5 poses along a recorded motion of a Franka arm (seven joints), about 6.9 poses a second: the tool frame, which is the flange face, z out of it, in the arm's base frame.
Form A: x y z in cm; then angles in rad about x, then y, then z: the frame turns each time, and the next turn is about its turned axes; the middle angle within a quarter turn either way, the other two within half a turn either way.
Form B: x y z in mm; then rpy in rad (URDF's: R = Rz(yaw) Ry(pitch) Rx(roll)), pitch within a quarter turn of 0, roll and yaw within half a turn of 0. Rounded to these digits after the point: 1 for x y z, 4 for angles.
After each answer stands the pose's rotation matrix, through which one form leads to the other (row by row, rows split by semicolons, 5 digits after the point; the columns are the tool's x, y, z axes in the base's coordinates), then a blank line. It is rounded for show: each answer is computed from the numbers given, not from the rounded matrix.
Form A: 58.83 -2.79 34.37 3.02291 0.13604 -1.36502
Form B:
588.3 -27.9 343.7 2.9843 0.0885 1.3661
0.20244 0.96986 0.13562; 0.97530 -0.18717 -0.11731; -0.08839 0.15602 -0.98379

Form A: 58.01 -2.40 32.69 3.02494 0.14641 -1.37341
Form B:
580.1 -24.0 326.9 2.9753 0.0858 1.3748
0.19401 0.97009 0.14589; 0.97725 -0.17812 -0.11514; -0.08571 0.16491 -0.98258

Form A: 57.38 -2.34 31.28 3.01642 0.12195 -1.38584
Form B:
573.8 -23.4 312.8 2.9988 0.1007 1.3863
0.18254 0.97564 0.12165; 0.97805 -0.16754 -0.12392; -0.10052 0.14160 -0.98481

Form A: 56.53 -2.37 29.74 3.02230 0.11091 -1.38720
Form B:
565.3 -23.7 297.4 3.0108 0.0971 1.3875
0.18144 0.97715 0.11068; 0.97861 -0.16832 -0.11828; -0.09695 0.12978 -0.98679

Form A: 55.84 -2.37 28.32 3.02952 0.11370 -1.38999
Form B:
558.4 -23.7 283.2 3.0097 0.0899 1.3904
0.17866 0.97735 0.11346; 0.97981 -0.16621 -0.11112; -0.08974 0.13102 -0.98731

